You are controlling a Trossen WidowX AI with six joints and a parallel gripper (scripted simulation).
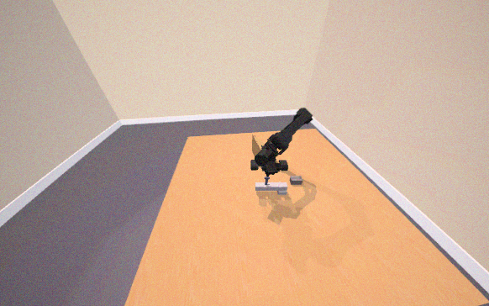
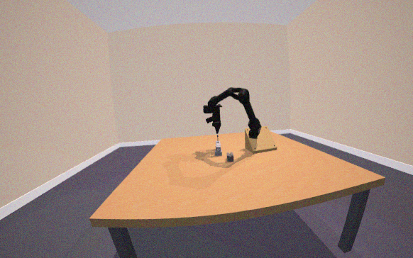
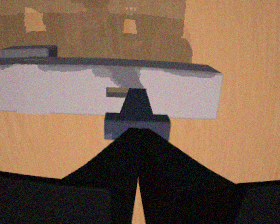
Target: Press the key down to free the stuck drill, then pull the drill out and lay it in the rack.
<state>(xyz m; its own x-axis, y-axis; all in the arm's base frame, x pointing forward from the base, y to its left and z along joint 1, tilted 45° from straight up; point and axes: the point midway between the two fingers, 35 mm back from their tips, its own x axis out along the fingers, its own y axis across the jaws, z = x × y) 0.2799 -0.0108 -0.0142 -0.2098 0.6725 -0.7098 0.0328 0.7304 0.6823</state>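
Right now my gripper tip is 40 mm above the blue key. From my gripper tip the other things lie so: grey holder block (100 mm below, 40 mm to the left); drill (90 mm below, 50 mm to the left); dark grey rack (200 mm to the left, 120 mm below, 70 mm behind).
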